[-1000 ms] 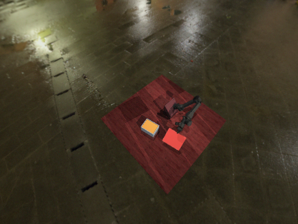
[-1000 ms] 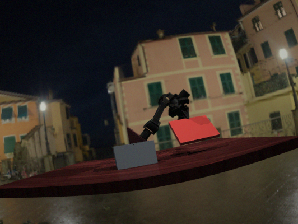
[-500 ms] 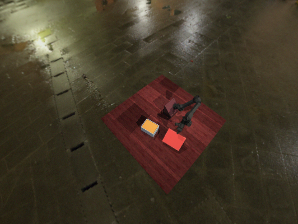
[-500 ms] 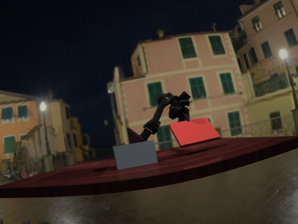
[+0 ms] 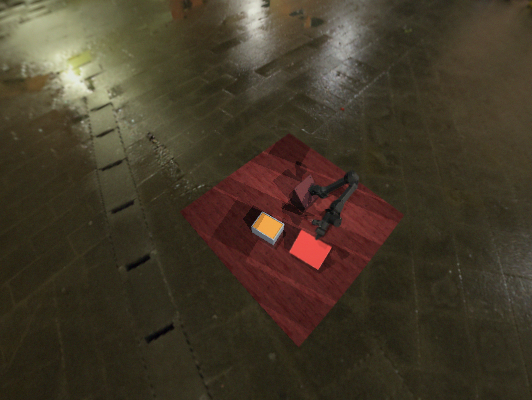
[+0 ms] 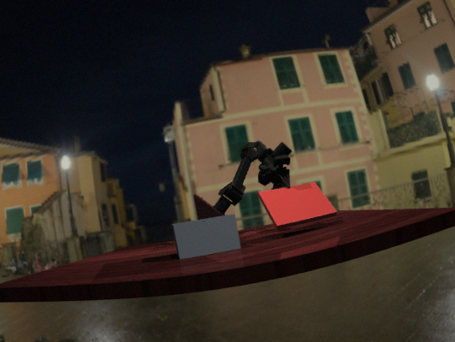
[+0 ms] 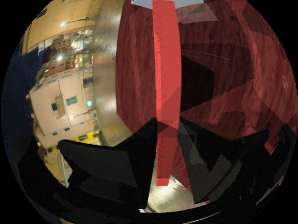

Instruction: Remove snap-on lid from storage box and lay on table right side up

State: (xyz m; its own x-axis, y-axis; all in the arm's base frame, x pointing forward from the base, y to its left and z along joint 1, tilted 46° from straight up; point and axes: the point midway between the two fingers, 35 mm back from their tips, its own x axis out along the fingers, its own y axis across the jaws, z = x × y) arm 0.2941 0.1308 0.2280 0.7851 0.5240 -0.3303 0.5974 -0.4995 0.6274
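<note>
My gripper tip is 6 cm short of the red lid, 5 cm above it and 1 cm to the right of it. The rest, counted from my gripper tip: grey storage box (33 cm to the right, 12 cm ahead, 10 cm below).
</note>
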